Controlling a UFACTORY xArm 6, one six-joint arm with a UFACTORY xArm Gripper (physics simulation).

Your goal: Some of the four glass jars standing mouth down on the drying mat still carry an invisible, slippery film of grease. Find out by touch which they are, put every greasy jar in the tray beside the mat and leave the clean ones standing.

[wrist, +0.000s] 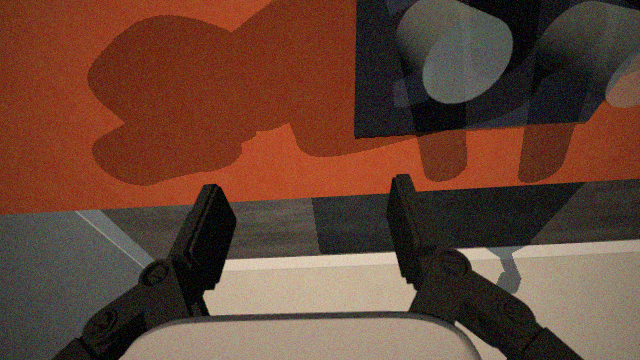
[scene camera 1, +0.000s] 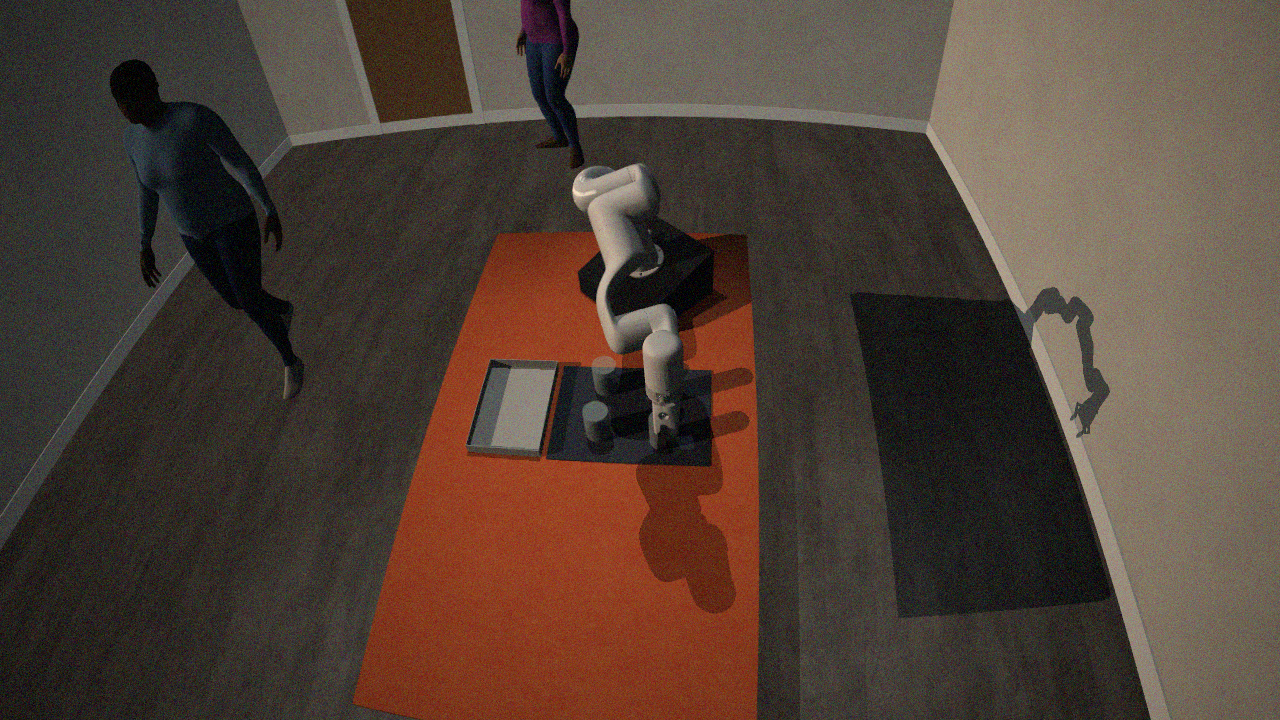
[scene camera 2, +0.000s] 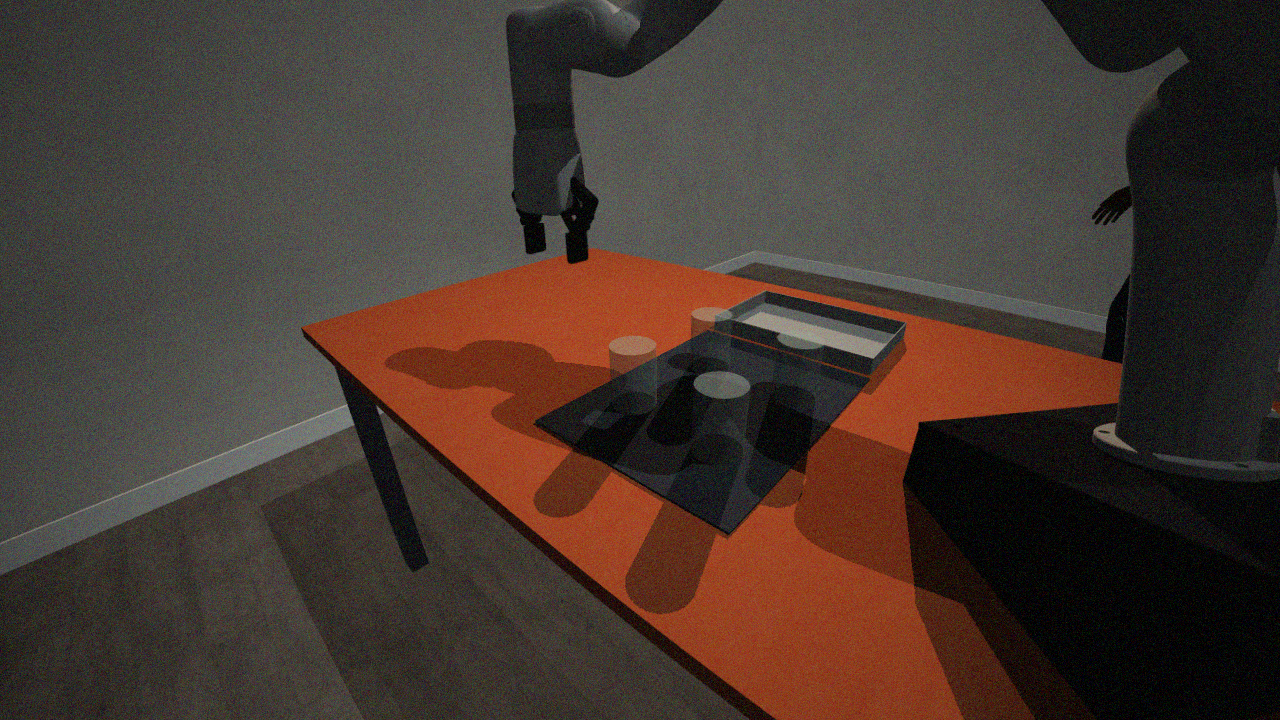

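Seen in the pictures: gripper, fingertip midpoint: (wrist: 307, 198) (scene camera 1: 666, 434) (scene camera 2: 556, 256); arm's base, origin of the base link: (scene camera 2: 1182, 453).
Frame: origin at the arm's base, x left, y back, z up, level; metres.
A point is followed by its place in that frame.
Four clear glass jars stand upright, mouth down, on the dark drying mat (scene camera 1: 572, 394) {x -0.148, y -0.422, z -0.121 m} (scene camera 2: 726, 517) {x 0.203, y -0.320, z -0.121 m} (wrist: 367, 100) {x 0.180, y -0.602, z -0.121 m}. The front right jar (scene camera 2: 632, 347) {x 0.113, y -0.542, z -0.030 m} (wrist: 467, 62) {x 0.106, y -0.547, z -0.031 m} and back right jar (scene camera 2: 721, 385) {x 0.118, y -0.394, z -0.031 m} (wrist: 590, 40) {x 0.104, y -0.425, z -0.069 m} are largely hidden by the arm in scene camera 1. The front left jar (scene camera 1: 597, 420) {x -0.046, y -0.566, z -0.031 m} (scene camera 2: 711, 316) {x -0.048, y -0.533, z -0.031 m} and back left jar (scene camera 1: 605, 376) {x -0.051, y -0.419, z -0.039 m} (scene camera 2: 800, 341) {x -0.053, y -0.386, z -0.031 m} stand nearer the tray (scene camera 1: 528, 411) {x -0.258, y -0.490, z -0.122 m} (scene camera 2: 886, 345) {x -0.276, y -0.332, z -0.096 m}, which holds no jar. My gripper (scene camera 2: 555, 256) {x 0.134, y -0.666, z 0.077 m} (wrist: 307, 198) {x 0.134, y -0.666, z 0.077 m} is open and empty, high above the table and apart from the jars. Grease cannot be seen.
The orange table (scene camera 1: 554, 573) {x -0.097, y -0.944, z -0.124 m} (scene camera 2: 537, 295) {x -0.087, y -1.075, z -0.124 m} (wrist: 45, 100) {x 0.164, y -1.002, z -0.124 m} bears the mat and tray. The arm's black base (scene camera 1: 648, 277) {x 0.021, y -0.062, z -0.010 m} (scene camera 2: 1074, 537) {x 0.143, y -0.064, z -0.022 m} stands at the back. Shadows of arm and jars cross the mat. Two people (scene camera 1: 201, 170) (scene camera 1: 550, 71) stand on the floor away from the table.
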